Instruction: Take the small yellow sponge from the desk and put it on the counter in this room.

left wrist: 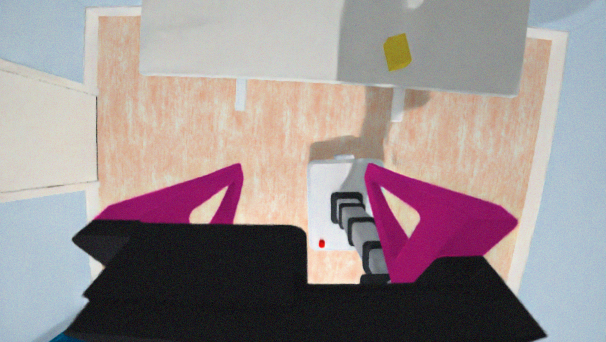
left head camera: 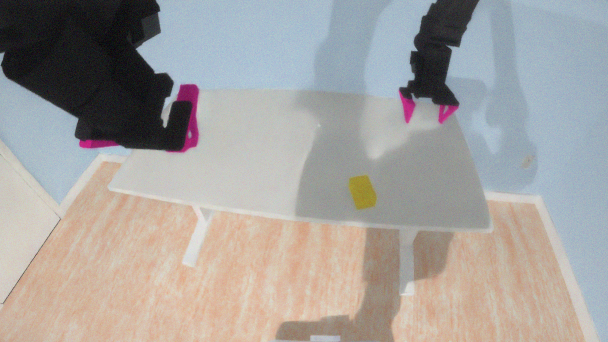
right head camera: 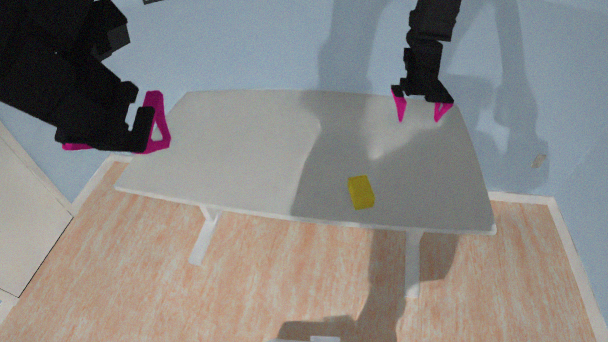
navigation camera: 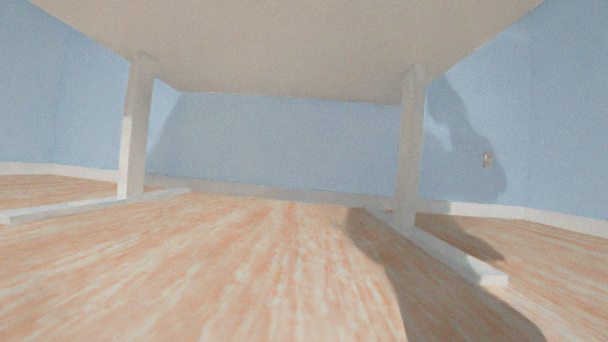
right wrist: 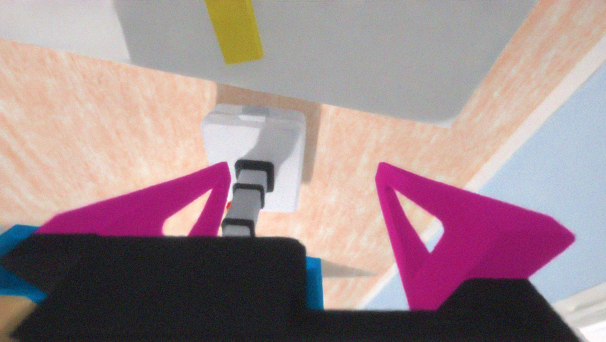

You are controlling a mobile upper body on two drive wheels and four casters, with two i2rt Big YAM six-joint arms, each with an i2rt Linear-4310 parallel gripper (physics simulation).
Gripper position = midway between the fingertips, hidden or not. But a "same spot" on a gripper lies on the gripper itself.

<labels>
My left gripper shows in the left wrist view [303, 170], in the left head camera view [162, 139] and in the right head camera view [140, 141]; in the navigation camera view it is out of frame, in the right wrist view it is out of frame. My right gripper shows in the left head camera view, in the right head camera view and in the right wrist view [303, 170]; in the left wrist view it is out of frame, in the navigation camera view it is out of frame. The same spot on my right gripper: [right head camera: 447, 101] is [left head camera: 453, 104]. The same spot on a white desk: [right wrist: 424, 68] is [left wrist: 489, 64].
</labels>
